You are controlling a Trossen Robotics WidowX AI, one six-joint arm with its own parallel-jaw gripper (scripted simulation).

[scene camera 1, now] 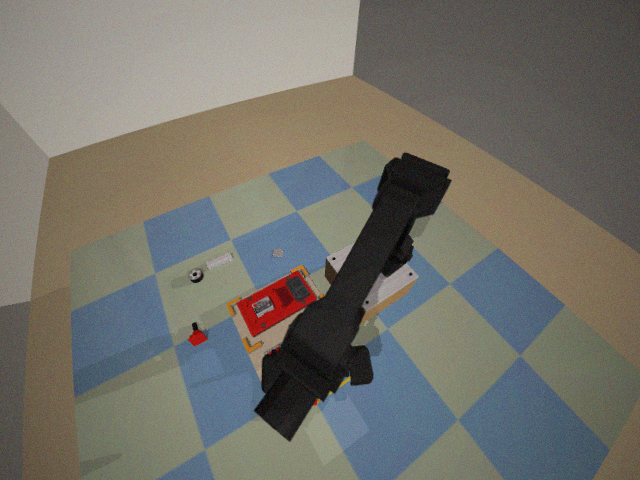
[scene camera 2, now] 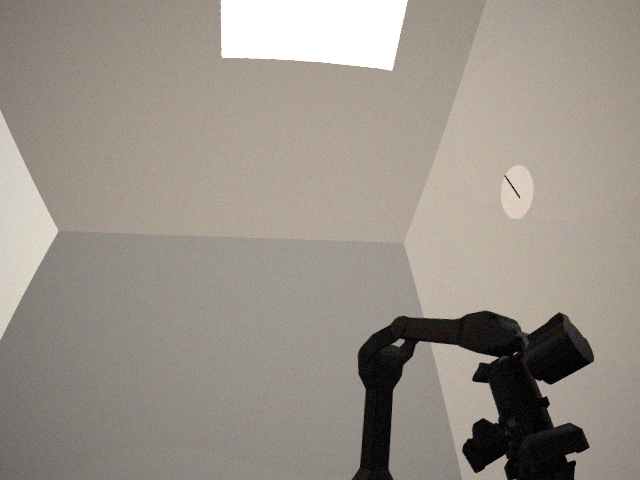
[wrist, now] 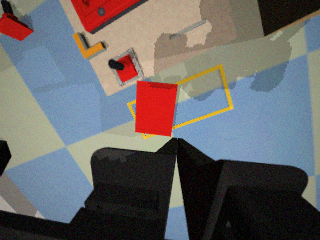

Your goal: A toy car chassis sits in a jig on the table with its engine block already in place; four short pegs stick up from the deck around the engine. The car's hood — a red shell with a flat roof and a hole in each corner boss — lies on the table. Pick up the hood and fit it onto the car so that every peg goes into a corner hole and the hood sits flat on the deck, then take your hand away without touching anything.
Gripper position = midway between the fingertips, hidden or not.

My gripper (scene camera 1: 316,377) is shut, holding nothing. Further things: a red hood (wrist: 155,102).
My gripper also shows in the wrist view (wrist: 176,142). Scene camera 2 misses the red hood: it is out of frame.
